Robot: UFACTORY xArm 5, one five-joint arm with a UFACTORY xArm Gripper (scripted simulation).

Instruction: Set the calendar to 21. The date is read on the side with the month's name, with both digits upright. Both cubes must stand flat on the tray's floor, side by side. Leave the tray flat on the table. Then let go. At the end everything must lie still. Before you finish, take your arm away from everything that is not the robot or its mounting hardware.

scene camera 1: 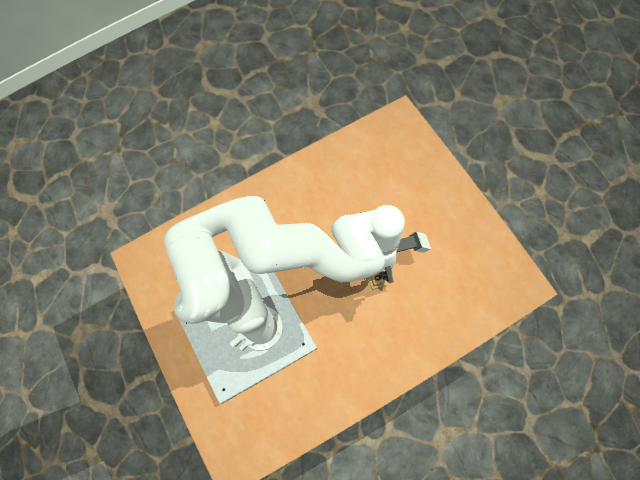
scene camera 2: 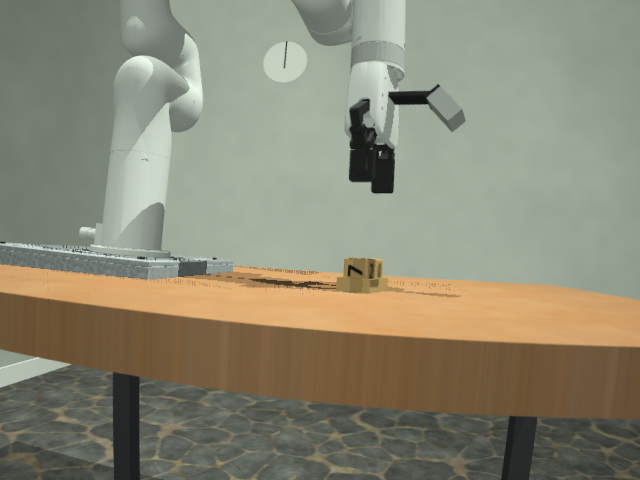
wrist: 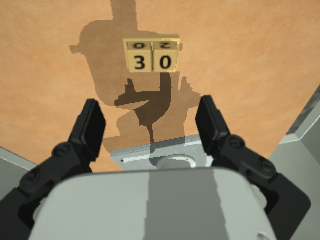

In view: my gripper (scene camera 2: 372, 187), a cube (wrist: 165, 53) and a wooden calendar tray (scene camera 2: 358, 285).
My gripper also shows in scene camera 1 (scene camera 1: 379, 260) and in the wrist view (wrist: 150, 108).
